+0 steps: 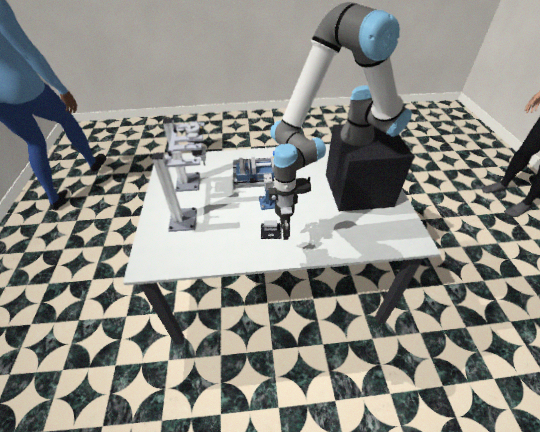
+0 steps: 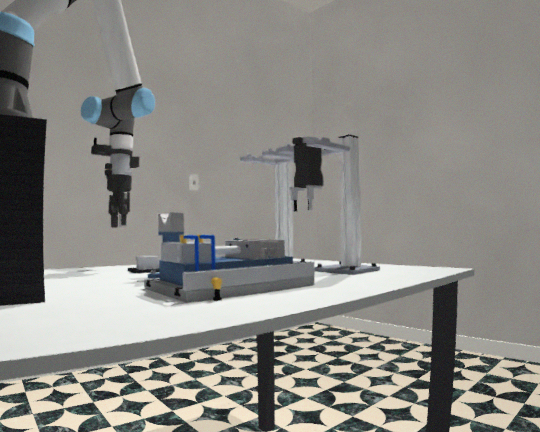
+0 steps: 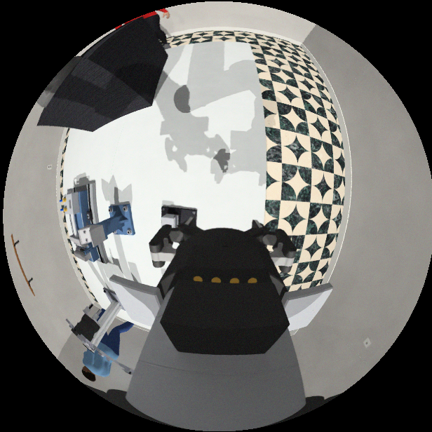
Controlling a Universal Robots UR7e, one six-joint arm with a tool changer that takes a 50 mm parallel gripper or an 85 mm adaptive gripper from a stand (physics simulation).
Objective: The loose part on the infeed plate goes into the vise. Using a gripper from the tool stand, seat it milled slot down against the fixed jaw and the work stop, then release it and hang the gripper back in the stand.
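Pixels of known places: hand, its tool point: (image 2: 119, 170); arm's base, origin of its link: (image 1: 356, 136).
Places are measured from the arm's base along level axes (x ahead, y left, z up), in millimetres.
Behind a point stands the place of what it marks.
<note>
The loose part (image 1: 270, 226) @(x 371, y 349, z -270 mm) (image 2: 148, 262) @(x 372, y 317, z -280 mm) (image 3: 169, 220) is a small light grey block on the black infeed plate (image 1: 270, 236) @(x 368, y 384, z -298 mm) (image 3: 188, 214); its slot cannot be made out. My gripper (image 1: 285, 233) (image 2: 119, 221) (image 3: 223, 229), a black two-finger tool on the arm, points down with its fingers spread and nothing between them. It is above the table, apart from the part. The blue and grey vise (image 1: 253, 176) @(x 493, y 9, z -263 mm) (image 2: 170, 272) @(x 334, y -75, z -268 mm) (image 3: 79, 212) stands farther back. The tool stand (image 1: 169, 192) @(x 813, y 326, z -117 mm) (image 2: 351, 200) @(x 855, y 18, z -115 mm) has two posts and grey brackets. A second, dark gripper (image 2: 307, 165) hangs there.
A blue post with a grey notched block (image 1: 267, 201) @(x 402, y 175, z -281 mm) (image 2: 171, 222) @(x 390, y 121, z -170 mm) (image 3: 120, 220) stands between the infeed plate and the vise. The black robot pedestal (image 1: 370, 175) @(x -60, y 167, z -92 mm) (image 2: 20, 215) @(x 68, y -101, z -162 mm) (image 3: 120, 75) is at the table's side. People (image 1: 30, 95) stand beyond the table.
</note>
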